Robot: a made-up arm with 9 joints. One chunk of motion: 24 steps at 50 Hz.
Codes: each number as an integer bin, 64 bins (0 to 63) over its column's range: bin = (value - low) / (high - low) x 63, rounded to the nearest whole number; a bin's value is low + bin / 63 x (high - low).
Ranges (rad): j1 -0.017..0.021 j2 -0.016..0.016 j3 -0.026..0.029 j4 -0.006..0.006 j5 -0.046..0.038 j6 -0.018..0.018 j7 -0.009..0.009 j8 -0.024..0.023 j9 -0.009..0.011
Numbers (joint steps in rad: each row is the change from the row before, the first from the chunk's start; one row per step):
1: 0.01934 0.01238 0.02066 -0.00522 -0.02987 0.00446 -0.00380 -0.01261 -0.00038
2: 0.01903 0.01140 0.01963 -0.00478 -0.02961 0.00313 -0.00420 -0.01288 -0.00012
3: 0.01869 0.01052 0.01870 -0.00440 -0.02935 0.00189 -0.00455 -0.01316 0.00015
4: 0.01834 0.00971 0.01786 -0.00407 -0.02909 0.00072 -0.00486 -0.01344 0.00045
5: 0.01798 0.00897 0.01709 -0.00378 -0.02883 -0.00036 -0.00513 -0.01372 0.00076
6: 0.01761 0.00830 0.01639 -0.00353 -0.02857 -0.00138 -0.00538 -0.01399 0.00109
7: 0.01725 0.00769 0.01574 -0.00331 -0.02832 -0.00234 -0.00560 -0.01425 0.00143
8: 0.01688 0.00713 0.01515 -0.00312 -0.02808 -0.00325 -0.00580 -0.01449 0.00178
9: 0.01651 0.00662 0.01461 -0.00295 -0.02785 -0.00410 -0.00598 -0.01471 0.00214
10: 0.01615 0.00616 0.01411 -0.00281 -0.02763 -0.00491 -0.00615 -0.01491 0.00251
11: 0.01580 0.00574 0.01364 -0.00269 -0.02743 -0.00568 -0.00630 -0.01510 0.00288
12: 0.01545 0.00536 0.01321 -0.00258 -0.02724 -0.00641 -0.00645 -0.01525 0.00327
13: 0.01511 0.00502 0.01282 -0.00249 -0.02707 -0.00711 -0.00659 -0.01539 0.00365
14: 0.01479 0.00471 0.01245 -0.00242 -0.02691 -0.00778 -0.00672 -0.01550 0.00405
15: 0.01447 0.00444 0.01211 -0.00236 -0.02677 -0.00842 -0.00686 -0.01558 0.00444
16: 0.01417 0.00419 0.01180 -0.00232 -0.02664 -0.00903 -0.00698 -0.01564 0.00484
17: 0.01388 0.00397 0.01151 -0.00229 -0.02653 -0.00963 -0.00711 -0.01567 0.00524
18: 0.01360 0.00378 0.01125 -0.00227 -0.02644 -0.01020 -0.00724 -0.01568 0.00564
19: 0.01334 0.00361 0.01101 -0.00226 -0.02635 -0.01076 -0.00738 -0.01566 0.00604
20: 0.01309 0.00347 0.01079 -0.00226 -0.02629 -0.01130 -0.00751 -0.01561 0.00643
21: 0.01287 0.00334 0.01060 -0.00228 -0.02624 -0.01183 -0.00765 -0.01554 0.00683
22: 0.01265 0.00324 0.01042 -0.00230 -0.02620 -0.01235 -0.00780 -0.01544 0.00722
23: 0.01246 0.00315 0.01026 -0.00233 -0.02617 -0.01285 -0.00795 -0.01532 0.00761
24: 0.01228 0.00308 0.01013 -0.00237 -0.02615 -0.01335 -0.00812 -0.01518 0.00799
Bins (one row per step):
1: 60 56 53 4 12 39 18 15 27
2: 60 54 52 6 12 37 17 15 28
3: 59 52 51 8 12 35 16 15 29
4: 59 51 50 10 13 33 14 14 30
5: 58 49 49 12 13 31 14 14 31
6: 57 48 49 13 13 29 13 13 32
7: 57 47 48 14 13 27 12 13 33
8: 56 46 47 15 13 26 11 13 34
9: 56 45 47 16 14 24 11 12 35
10: 55 44 46 17 14 23 10 12 36
11: 54 43 45 17 14 22 9 12 37
12: 54 42 45 18 14 20 9 12 39
13: 53 41 44 18 14 19 8 12 40
14: 53 41 44 19 14 18 8 11 41
15: 52 40 44 19 14 17 7 11 42
16: 52 40 43 19 15 16 7 11 44
17: 51 39 43 19 15 15 7 11 45
18: 51 39 43 20 15 14 6 11 46
19: 50 39 42 20 15 13 6 11 47
20: 50 38 42 20 15 12 5 11 49
21: 50 38 42 20 15 11 5 11 50
22: 49 38 42 19 15 10 4 11 51
23: 49 38 42 19 15 9 4 12 52
24: 49 38 41 19 15 8 3 12 54

